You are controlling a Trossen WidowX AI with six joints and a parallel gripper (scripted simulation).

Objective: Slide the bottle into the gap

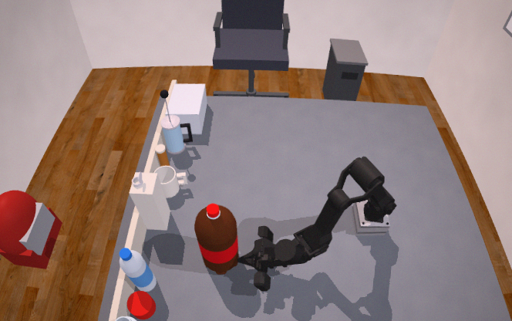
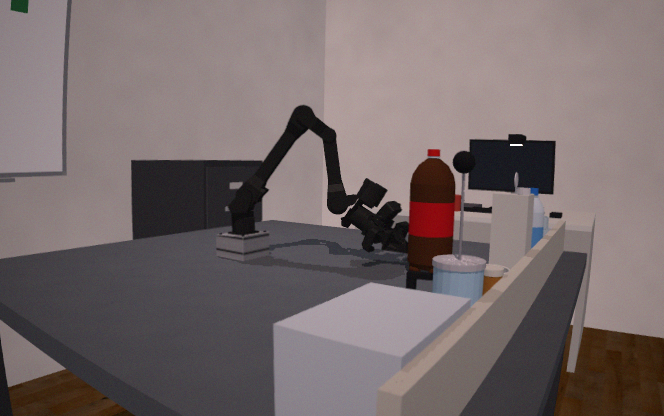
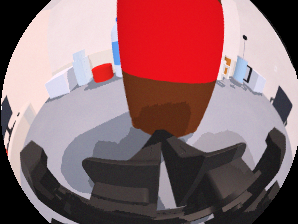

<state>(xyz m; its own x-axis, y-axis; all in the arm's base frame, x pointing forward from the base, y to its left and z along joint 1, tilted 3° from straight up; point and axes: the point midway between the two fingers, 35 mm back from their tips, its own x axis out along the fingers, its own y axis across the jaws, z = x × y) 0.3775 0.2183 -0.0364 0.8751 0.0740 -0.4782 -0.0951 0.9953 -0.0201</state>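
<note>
My hand is 80 mm short of the brown cola bottle, 10 mm to the left of it and 100 mm below it. Round my hand: red cup: 280 mm ahead, 200 mm to the left, 30 mm below; then low beige rail: 370 mm ahead, 100 mm to the right; then water bottle: 300 mm ahead, 120 mm to the left, 50 mm above.
</note>
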